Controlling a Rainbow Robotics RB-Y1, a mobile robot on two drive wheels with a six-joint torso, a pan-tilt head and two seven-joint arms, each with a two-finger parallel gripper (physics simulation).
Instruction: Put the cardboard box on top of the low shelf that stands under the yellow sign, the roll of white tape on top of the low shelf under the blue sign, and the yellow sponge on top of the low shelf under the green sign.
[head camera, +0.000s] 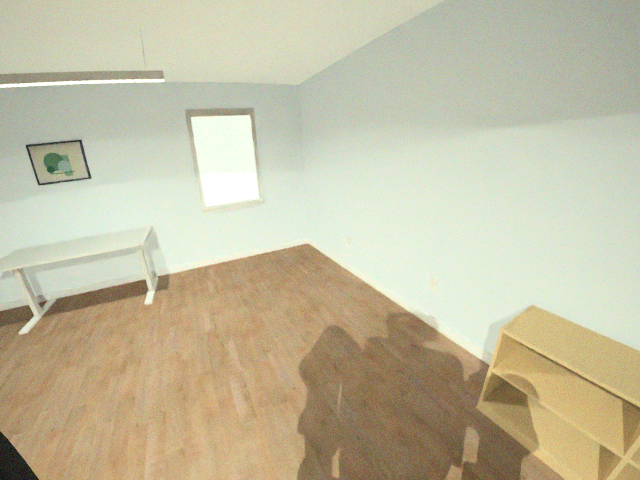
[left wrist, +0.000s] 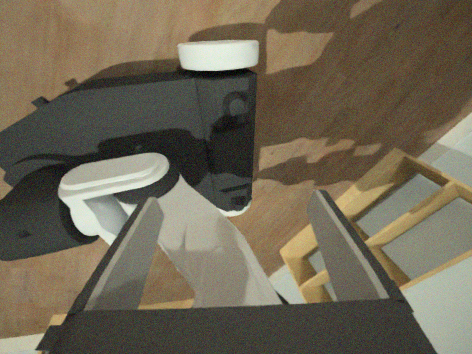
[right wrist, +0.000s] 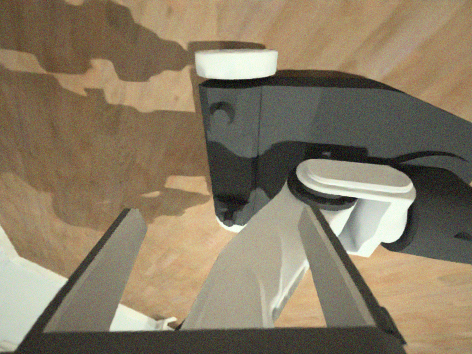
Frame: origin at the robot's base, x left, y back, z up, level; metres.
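Where they show: left gripper, fingertip midpoint: (left wrist: 234, 202); right gripper, fingertip midpoint: (right wrist: 222, 217).
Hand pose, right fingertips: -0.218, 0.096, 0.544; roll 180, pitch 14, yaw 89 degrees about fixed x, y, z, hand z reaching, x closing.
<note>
After its pixels a point has its place, as x, y, z.
A low wooden shelf (head camera: 578, 348) {-0.625, -1.106, 0.611} stands at the lower right of the head view against the wall, cut off by the picture's edge; no object shows on the visible part of its top. A low wooden shelf (left wrist: 385, 240) {-0.833, -1.045, 0.345} also shows at the right of the left wrist view. My left gripper (left wrist: 234, 202) {0.218, 0.091, 0.545} is open and empty above the floor and the robot's base. My right gripper (right wrist: 222, 217) {-0.218, 0.096, 0.544} is open and empty, also above the floor and base. The cardboard box, the white tape, the yellow sponge and the coloured signs do not show in these views.
A white table (head camera: 82, 246) {3.421, -0.736, 0.721} stands at the left by the far wall, under a framed picture (head camera: 59, 162) {3.893, -0.896, 1.620}. A window (head camera: 225, 160) {2.817, -2.440, 1.441} is right of it. Wooden floor (head camera: 206, 372) {1.485, -0.660, 0.001} lies between table and shelf, with the robot's shadow on it.
</note>
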